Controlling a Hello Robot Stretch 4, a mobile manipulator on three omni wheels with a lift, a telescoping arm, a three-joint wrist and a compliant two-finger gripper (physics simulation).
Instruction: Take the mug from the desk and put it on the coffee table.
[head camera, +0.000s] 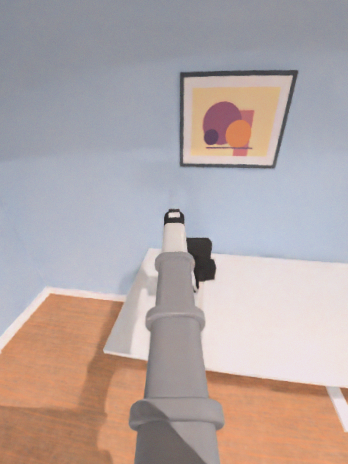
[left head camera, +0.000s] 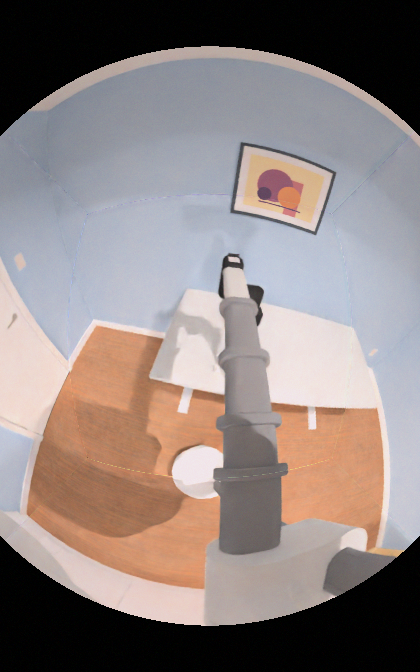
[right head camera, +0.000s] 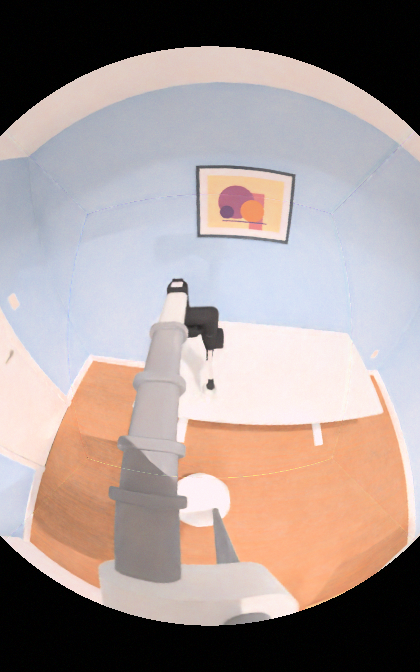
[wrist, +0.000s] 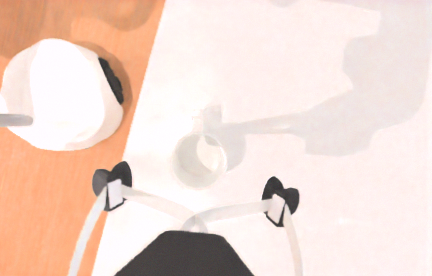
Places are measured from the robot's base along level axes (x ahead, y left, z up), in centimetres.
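Pixels of known places: gripper, fingertip midpoint: (wrist: 198, 184).
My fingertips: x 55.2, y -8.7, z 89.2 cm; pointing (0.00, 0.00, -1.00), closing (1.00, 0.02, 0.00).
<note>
Behind a point stands the place of what it marks.
The pale, see-through-looking mug (wrist: 199, 161) {x 55.1, y -9.4, z 70.0 cm} stands upright on the white desk (head camera: 280, 320) {x 61.2, y -52.4, z 69.2 cm} (left head camera: 310, 360) (right head camera: 300, 380) (wrist: 345, 245) {x 83.3, y -21.7, z 69.2 cm}, near an edge, with its handle pointing to the top of the wrist view. My gripper (wrist: 198, 184) {x 55.2, y -8.7, z 89.2 cm} (right head camera: 210, 384) is open, its two black fingertips wide apart. In the wrist view the mug shows just beyond the gap between the fingertips, with no finger touching it that I can see. In the head and left head views the arm hides the mug and most of the gripper. The coffee table does not show in any view.
A white round base (left head camera: 195, 470) (right head camera: 207, 500) (wrist: 60, 95) {x 3.0, y 0.5, z 18.7 cm} stands on the wooden floor (head camera: 60, 370) {x 66.7, y 87.4, z -2.7 cm} in front of the desk. The grey telescoping arm (head camera: 177, 350) {x 20.0, y -0.2, z 130.8 cm} (left head camera: 247, 390) (right head camera: 157, 405) reaches over the desk. A blue wall with a framed picture (head camera: 227, 125) {x 117.9, y -28.8, z 152.6 cm} is behind it.
</note>
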